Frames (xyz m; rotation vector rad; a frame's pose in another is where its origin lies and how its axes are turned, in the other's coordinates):
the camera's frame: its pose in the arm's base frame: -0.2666 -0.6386 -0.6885 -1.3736 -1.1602 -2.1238
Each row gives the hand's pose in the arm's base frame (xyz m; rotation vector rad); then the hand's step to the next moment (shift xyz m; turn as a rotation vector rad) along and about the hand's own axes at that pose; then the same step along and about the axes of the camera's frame.
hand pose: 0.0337 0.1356 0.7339 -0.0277 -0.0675 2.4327
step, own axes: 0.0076 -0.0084 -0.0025 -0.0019 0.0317 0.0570
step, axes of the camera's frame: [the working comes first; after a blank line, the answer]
step, axes of the arm's base frame: -0.0002 0.0114 -0.0020 -0.0213 -0.0276 0.0551

-0.0002 -0.0079 0.0085 0.0546 0.0268 -0.0237
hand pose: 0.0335 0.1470 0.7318 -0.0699 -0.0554 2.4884
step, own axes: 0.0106 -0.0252 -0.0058 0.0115 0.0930 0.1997
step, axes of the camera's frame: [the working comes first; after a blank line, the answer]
step, axes of the arm's base frame: 0.0072 0.0266 -0.0047 -0.0781 -0.0715 0.1935

-0.0040 -0.0132 0.0243 0.1965 0.0764 -0.0649
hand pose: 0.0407 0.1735 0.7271 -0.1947 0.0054 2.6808
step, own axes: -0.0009 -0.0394 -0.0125 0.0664 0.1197 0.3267
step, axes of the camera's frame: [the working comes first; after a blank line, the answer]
step, axes of the arm's base frame: 0.0197 0.0346 -0.0112 -0.1559 -0.0670 0.3109

-0.0144 -0.0125 0.0367 0.3360 0.0739 -0.0842
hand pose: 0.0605 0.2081 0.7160 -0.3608 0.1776 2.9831
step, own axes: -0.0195 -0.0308 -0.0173 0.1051 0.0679 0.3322
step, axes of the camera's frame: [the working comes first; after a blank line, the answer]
step, axes of the arm's base frame: 0.0272 0.0258 -0.0150 -0.1870 -0.0108 0.3016

-0.0224 -0.0040 0.0333 0.3496 0.0153 -0.0597
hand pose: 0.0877 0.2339 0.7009 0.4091 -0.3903 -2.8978
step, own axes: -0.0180 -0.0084 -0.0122 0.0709 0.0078 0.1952
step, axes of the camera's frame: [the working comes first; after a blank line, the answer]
step, axes of the arm's base frame: 0.0193 0.0091 -0.0093 -0.1233 0.0221 0.1659

-0.0159 0.0033 0.0167 0.2054 -0.0220 -0.0227
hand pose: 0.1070 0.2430 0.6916 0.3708 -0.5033 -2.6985
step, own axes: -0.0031 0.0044 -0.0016 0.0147 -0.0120 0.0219
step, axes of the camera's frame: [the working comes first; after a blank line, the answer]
step, axes of the arm's base frame: 0.0046 -0.0030 0.0009 -0.0238 0.0109 0.0123

-0.0018 0.0053 0.0005 0.0233 -0.0170 -0.0029
